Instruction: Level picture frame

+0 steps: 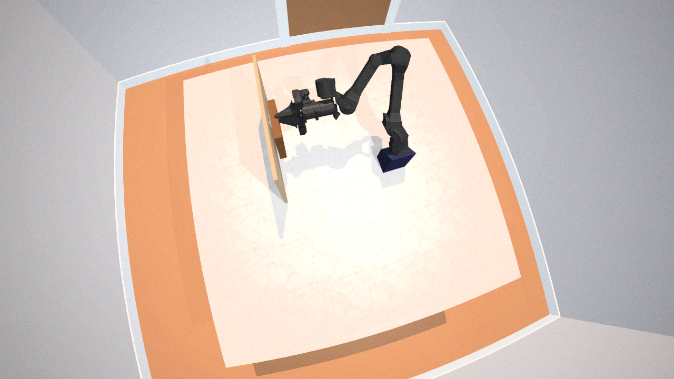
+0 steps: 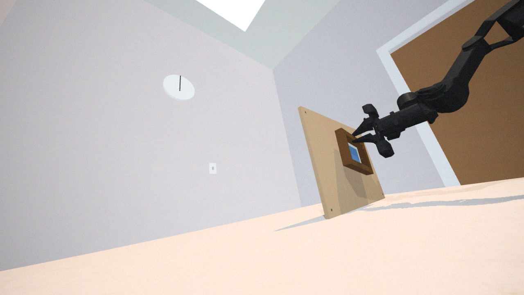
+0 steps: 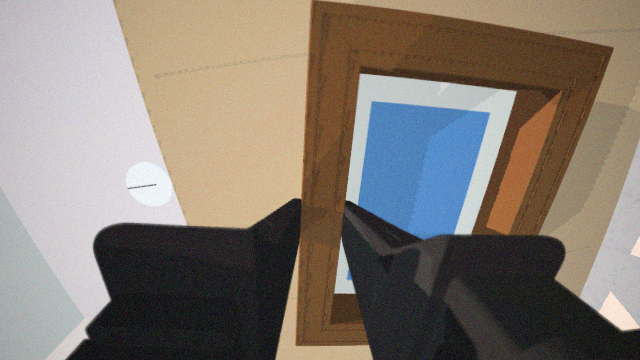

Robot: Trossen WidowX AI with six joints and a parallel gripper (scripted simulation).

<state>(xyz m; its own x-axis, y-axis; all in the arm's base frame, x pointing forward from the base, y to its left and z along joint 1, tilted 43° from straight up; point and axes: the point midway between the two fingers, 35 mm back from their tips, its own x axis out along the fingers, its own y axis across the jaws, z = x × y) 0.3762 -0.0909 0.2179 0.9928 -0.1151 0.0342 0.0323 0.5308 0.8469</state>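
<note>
My gripper tip is 5 cm above the brown wooden picture frame, 1 cm to the right of it and 1 cm short of it. Round my gripper tip: tan wall board (7 cm below, 2 cm ahead).
</note>
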